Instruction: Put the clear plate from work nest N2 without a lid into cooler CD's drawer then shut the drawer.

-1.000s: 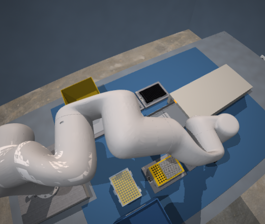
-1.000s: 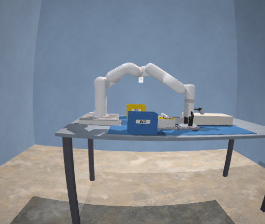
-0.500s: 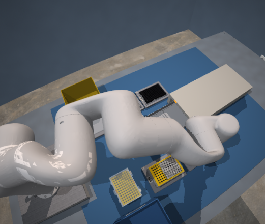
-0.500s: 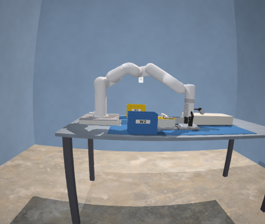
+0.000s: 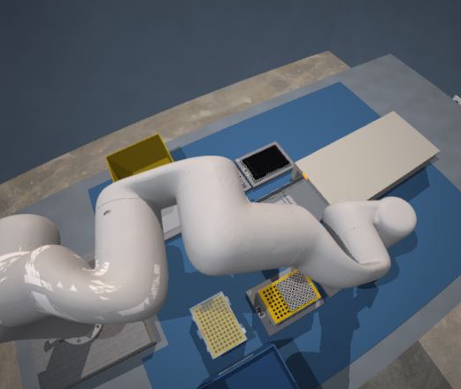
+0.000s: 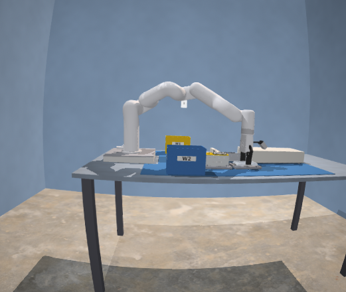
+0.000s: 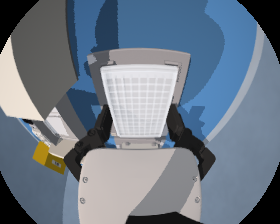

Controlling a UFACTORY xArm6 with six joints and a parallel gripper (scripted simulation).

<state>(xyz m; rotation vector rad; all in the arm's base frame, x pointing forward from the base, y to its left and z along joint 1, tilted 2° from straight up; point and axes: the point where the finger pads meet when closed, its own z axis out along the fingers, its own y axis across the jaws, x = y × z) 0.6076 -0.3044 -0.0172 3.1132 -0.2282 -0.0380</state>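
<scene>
Right now my hand is 3 cm above the work nest N2. The rest, counted from my hand: blue bin W2: 38 cm behind, 7 cm to the right, 1 cm above; then black plate: 7 cm ahead, 37 cm to the left, 1 cm below; then drawer: 19 cm to the left, 1 cm below.
</scene>
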